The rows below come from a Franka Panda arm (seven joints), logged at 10 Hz.
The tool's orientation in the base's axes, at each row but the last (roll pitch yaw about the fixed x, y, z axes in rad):
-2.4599 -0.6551 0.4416
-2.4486 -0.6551 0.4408
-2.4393 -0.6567 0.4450
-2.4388 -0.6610 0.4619
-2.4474 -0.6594 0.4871
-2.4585 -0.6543 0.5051
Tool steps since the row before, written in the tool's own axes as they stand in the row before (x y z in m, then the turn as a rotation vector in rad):
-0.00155 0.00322 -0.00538 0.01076 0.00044 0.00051
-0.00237 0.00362 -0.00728 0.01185 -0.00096 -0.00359
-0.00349 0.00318 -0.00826 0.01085 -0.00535 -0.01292
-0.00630 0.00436 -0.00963 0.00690 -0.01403 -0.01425
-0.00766 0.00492 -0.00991 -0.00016 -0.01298 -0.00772
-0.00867 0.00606 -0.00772 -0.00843 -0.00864 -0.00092
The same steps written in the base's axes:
0.00022 -0.00641 0.00076 0.00809 0.00380 0.00602
-0.00034 -0.00838 0.00116 0.00730 0.00173 0.00990
-0.00150 -0.00931 0.00124 0.00225 -0.00365 0.01717
-0.00269 -0.01201 -0.00029 -0.00675 -0.00169 0.01998
-0.00303 -0.01306 -0.00116 -0.01018 0.00031 0.01115
-0.00254 -0.01234 -0.00356 -0.01210 0.00030 -0.00024

